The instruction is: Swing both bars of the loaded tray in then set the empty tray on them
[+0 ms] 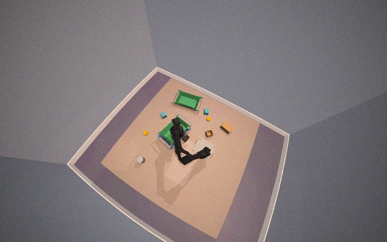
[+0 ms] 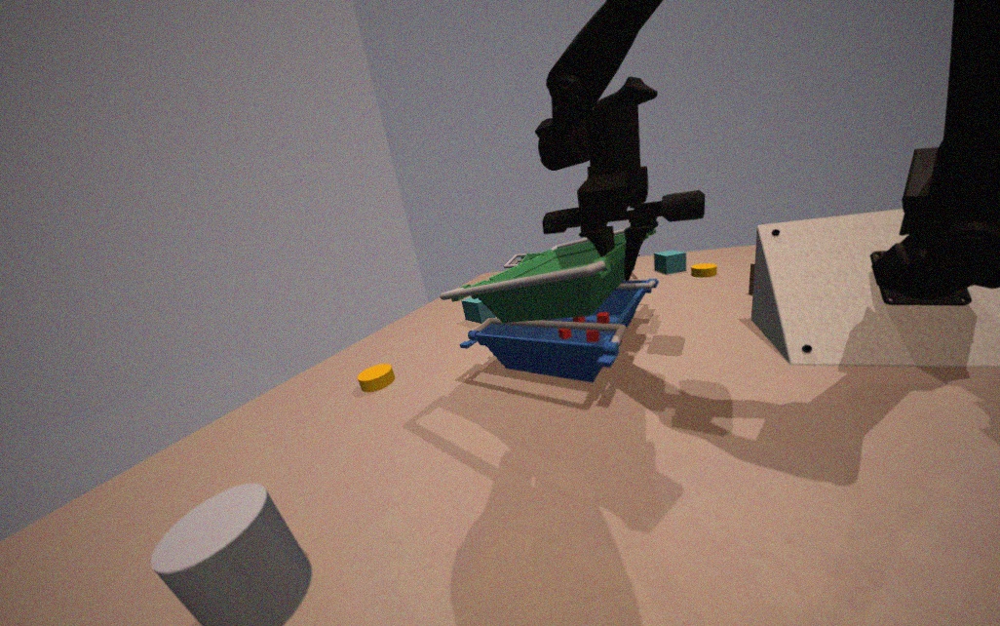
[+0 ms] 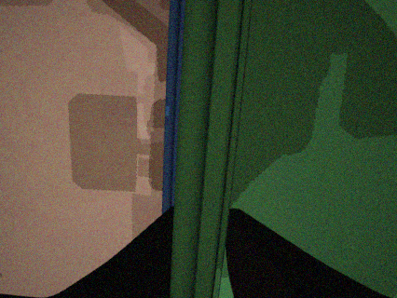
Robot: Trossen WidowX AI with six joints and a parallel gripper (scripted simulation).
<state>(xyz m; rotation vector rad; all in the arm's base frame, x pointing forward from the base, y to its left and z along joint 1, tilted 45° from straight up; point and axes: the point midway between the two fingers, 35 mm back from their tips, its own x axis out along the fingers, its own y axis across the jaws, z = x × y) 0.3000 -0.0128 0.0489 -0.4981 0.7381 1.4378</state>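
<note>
Now: gripper tip 70 mm short of the green tray, 10 mm to the left of it and 30 mm below it. From my gripper tip the other things lie so: grey cylinder 180 mm ahead, 400 mm to the left, 60 mm below; then small brown box 230 mm behind, 210 mm to the right, 80 mm below.
</note>
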